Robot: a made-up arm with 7 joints. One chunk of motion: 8 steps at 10 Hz.
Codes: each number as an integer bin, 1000 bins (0 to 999) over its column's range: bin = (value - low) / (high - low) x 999, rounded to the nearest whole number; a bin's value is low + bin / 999 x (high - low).
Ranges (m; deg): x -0.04..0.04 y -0.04..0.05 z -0.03..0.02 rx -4..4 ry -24..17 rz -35..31
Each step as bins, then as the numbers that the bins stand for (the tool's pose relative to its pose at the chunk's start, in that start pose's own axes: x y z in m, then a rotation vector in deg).
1 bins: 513 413 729 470 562 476
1 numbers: 0.0011 -0.0028 0.0065 -0.24 -0.93 -3.55
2 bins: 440 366 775 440 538 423
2 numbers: -0.0048 -0.0070 0.0088 -0.48 -1.92 -7.05
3 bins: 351 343 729 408 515 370
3 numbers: -0.0119 -0.0091 0.0065 -0.73 -2.86 -10.56
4 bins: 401 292 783 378 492 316
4 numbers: -0.0079 -0.0137 0.0092 -0.97 -3.81 -14.12
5 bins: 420 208 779 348 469 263
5 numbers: -0.0064 -0.0213 0.0090 -1.21 -4.75 -17.62
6 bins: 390 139 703 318 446 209
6 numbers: -0.0088 -0.0275 0.0052 -1.45 -5.70 -21.19
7 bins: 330 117 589 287 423 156
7 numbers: -0.0136 -0.0295 -0.0005 -1.70 -6.64 -24.69
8 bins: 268 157 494 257 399 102
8 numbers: -0.0185 -0.0259 -0.0053 -1.94 -7.62 -28.26
